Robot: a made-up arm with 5 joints.
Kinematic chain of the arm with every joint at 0, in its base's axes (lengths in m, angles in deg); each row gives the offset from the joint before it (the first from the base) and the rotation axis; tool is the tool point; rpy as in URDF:
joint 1: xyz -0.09 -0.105 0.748 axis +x
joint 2: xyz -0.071 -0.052 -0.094 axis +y
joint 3: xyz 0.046 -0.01 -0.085 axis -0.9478 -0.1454 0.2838
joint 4: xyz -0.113 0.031 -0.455 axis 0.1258 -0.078 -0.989
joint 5: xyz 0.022 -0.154 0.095 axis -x
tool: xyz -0.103 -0.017 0.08 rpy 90 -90 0
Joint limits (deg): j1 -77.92..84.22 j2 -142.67..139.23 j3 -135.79..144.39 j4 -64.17..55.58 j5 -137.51..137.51
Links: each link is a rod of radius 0.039 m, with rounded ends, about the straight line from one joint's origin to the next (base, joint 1, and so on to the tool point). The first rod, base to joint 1, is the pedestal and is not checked.
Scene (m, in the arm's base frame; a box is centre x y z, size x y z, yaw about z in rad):
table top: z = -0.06
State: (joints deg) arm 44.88 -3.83 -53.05 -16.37 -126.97
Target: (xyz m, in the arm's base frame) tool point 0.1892 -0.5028 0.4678
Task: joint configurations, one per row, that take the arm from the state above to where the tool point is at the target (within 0.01 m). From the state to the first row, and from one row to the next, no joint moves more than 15 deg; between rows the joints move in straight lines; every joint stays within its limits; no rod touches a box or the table.
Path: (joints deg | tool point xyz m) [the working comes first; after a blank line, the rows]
Joints at the target: -20.69 -48.87 3.08 -34.92 -115.38
Straight joint move there: clear.

1: 31.77 -12.84 -41.82 -20.08 -124.65 | -0.1700 0.2777 0.2712
2: 18.65 -21.85 -30.60 -23.79 -122.33 | -0.0613 0.0729 0.1613
3: 5.54 -30.86 -19.37 -27.50 -120.01 | 0.0434 -0.1598 0.1631
4: -7.58 -39.86 -8.15 -31.21 -117.70 | 0.1304 -0.3666 0.2744
5: -20.69 -48.87 3.08 -34.92 -115.38 | 0.1892 -0.5028 0.4678

